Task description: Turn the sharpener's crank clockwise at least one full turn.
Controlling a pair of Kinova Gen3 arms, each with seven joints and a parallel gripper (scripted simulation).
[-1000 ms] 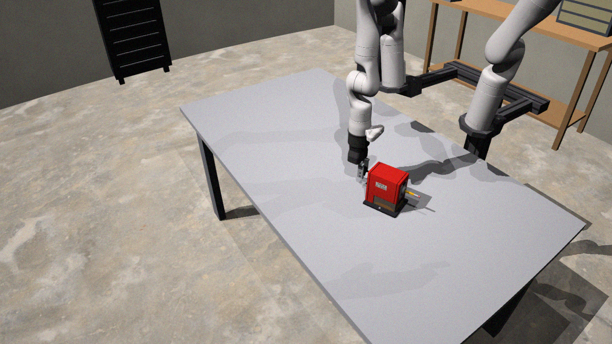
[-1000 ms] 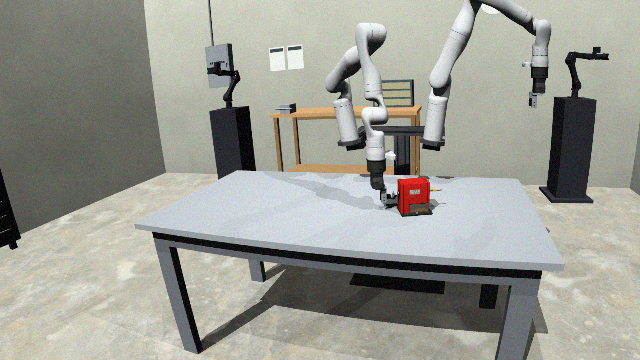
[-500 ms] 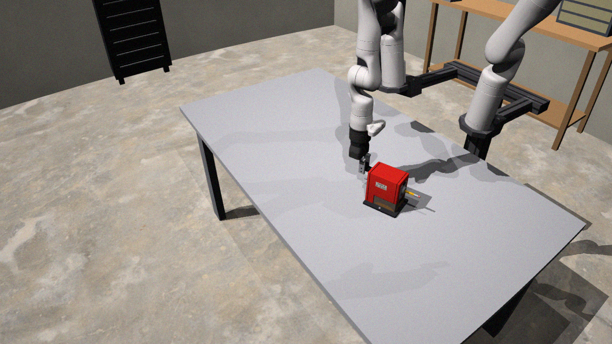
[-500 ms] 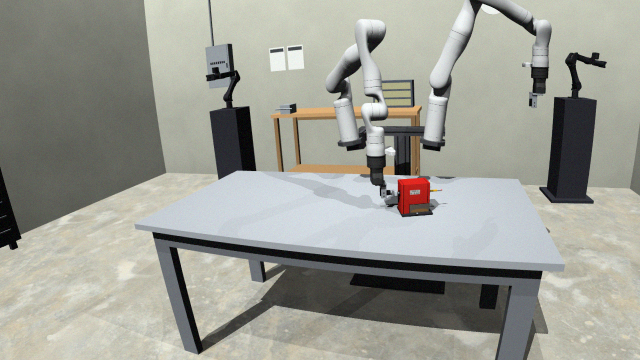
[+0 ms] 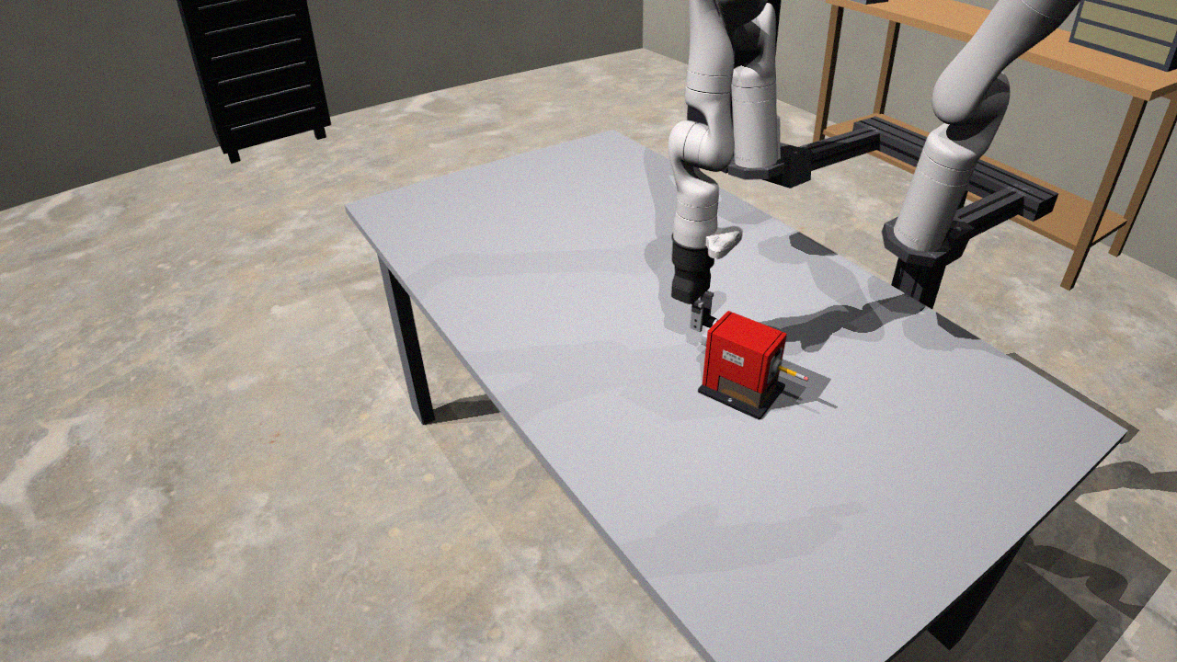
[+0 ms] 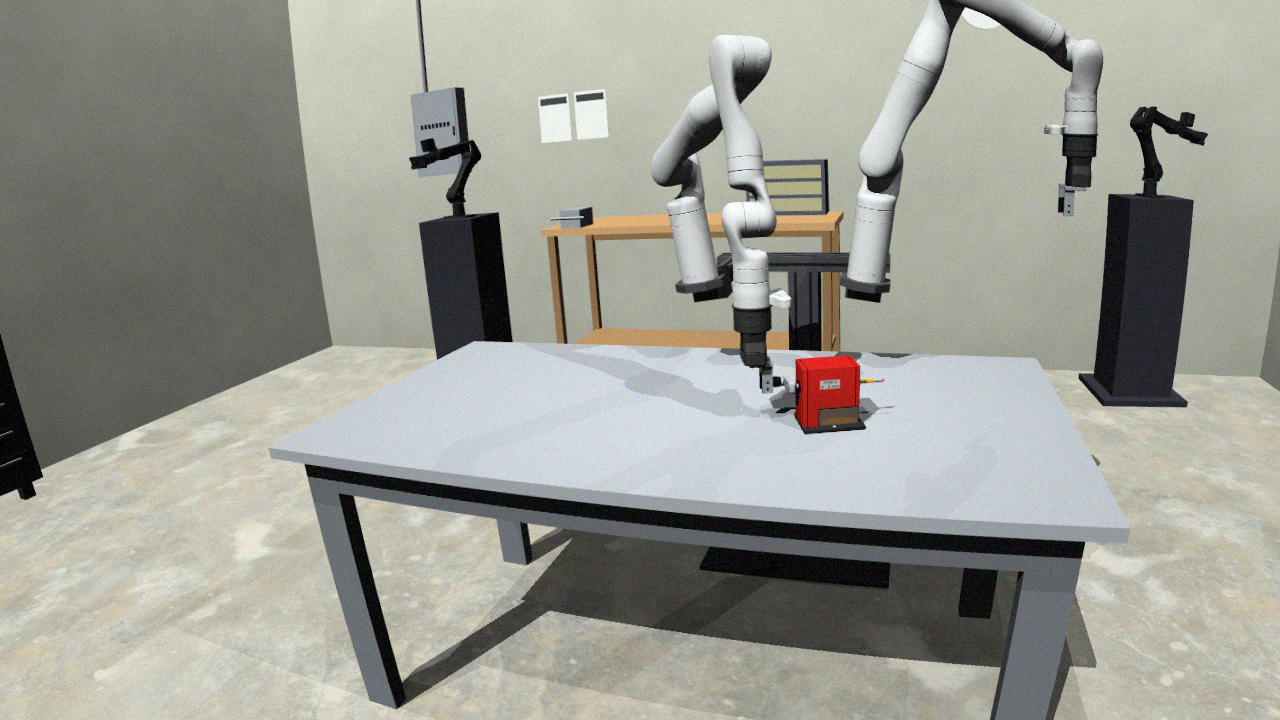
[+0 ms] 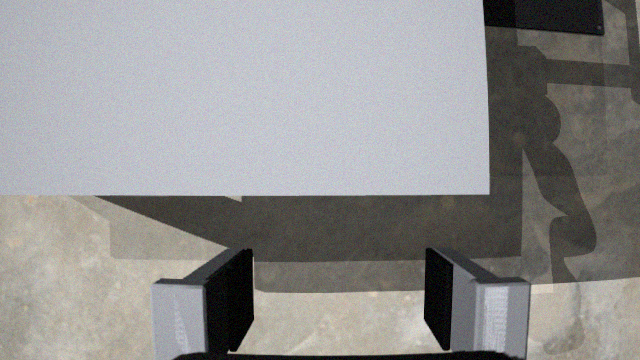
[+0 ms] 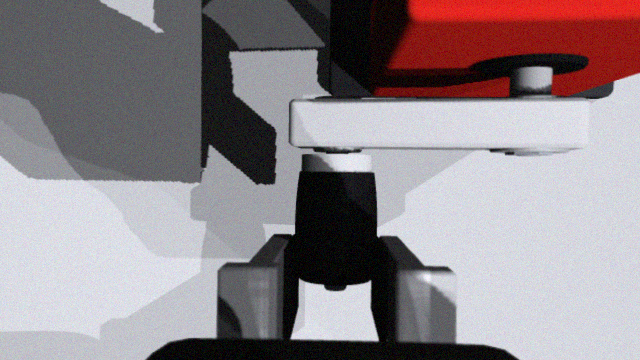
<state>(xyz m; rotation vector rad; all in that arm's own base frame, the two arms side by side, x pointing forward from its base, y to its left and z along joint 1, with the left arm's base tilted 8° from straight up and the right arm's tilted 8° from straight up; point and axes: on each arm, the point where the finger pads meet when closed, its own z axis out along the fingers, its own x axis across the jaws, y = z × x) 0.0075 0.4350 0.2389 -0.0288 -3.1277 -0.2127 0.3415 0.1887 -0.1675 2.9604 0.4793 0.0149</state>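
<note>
Now: right hand 2 cm to the right of the black knob.
</note>
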